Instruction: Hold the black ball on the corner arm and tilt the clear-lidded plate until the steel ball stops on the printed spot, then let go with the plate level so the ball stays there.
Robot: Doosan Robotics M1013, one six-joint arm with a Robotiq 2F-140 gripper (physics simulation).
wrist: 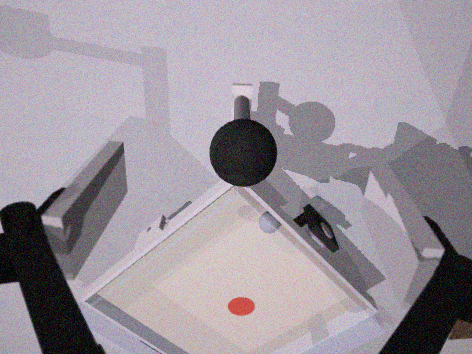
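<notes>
The black ball [243,152] sits on the grey corner arm [242,106], above the far corner of the clear-lidded plate [189,217]. My gripper [245,177] is wide open. Its two grey pads stand left and right of the black ball, with a wide gap on each side. The steel ball [269,222] lies inside the plate, close to the upper right wall near the far corner. The printed red spot [241,306] is lower in the view, well apart from the steel ball. The plate's near corner is cut off by the lower edge.
A black bracket with a round part [322,230] is outside the plate's upper right side. A small pale bracket [152,231] is beside its upper left side. Grey shadows of the arm and plate fall on the pale surface. Part of a brown object [462,330] shows at lower right.
</notes>
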